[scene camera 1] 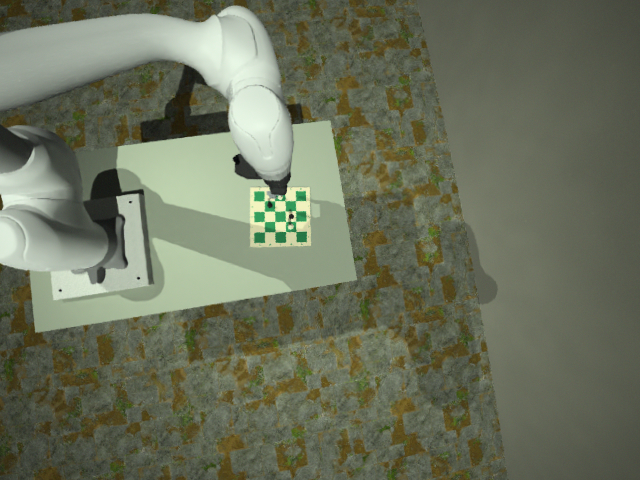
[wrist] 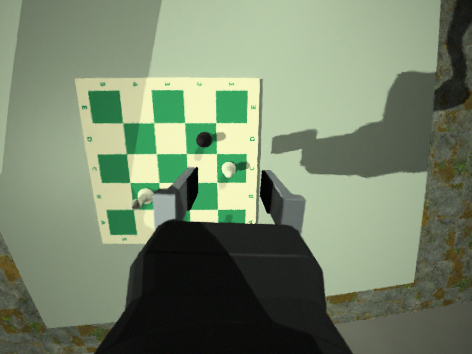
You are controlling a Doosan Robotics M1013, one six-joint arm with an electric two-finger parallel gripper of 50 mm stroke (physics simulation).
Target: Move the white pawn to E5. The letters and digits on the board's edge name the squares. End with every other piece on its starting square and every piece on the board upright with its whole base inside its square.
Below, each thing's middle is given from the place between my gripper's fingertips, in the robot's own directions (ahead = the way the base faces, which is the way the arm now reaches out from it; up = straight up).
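Chessboard (scene camera 1: 268,226): my gripper is 70 mm to the left of the chessboard and 110 mm above it.
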